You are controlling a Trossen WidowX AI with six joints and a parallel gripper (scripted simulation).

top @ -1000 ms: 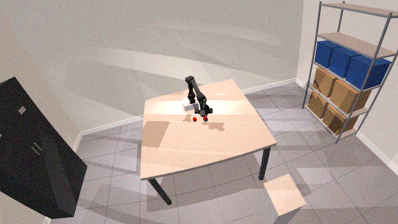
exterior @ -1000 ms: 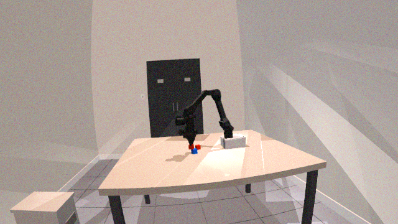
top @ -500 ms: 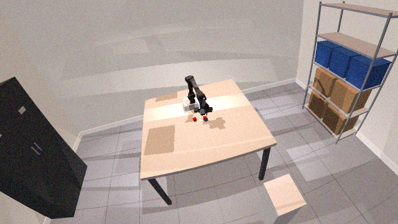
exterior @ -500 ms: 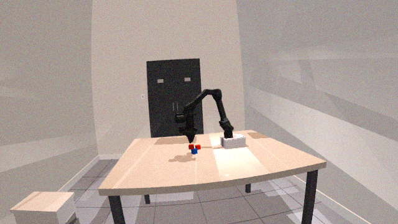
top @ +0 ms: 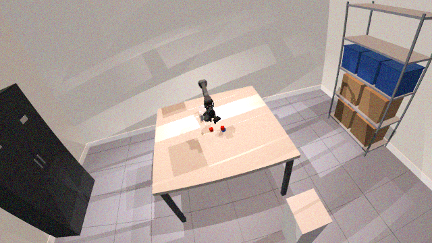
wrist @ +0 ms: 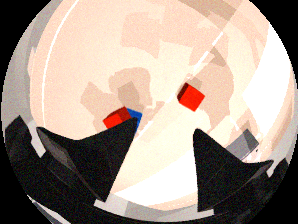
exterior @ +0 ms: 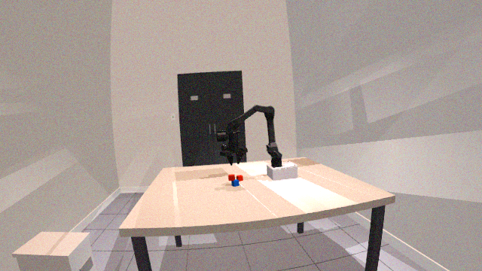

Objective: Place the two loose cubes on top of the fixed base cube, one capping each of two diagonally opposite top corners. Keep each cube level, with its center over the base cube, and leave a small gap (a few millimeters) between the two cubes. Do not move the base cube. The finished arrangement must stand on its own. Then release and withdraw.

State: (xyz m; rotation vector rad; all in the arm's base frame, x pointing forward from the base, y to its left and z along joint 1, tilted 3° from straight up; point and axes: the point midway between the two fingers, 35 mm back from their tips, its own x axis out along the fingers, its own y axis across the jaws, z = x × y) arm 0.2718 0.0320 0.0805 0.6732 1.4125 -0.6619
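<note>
Right now my gripper tip is 10 cm above the blue base cube and 9 cm to the right of it.
</note>
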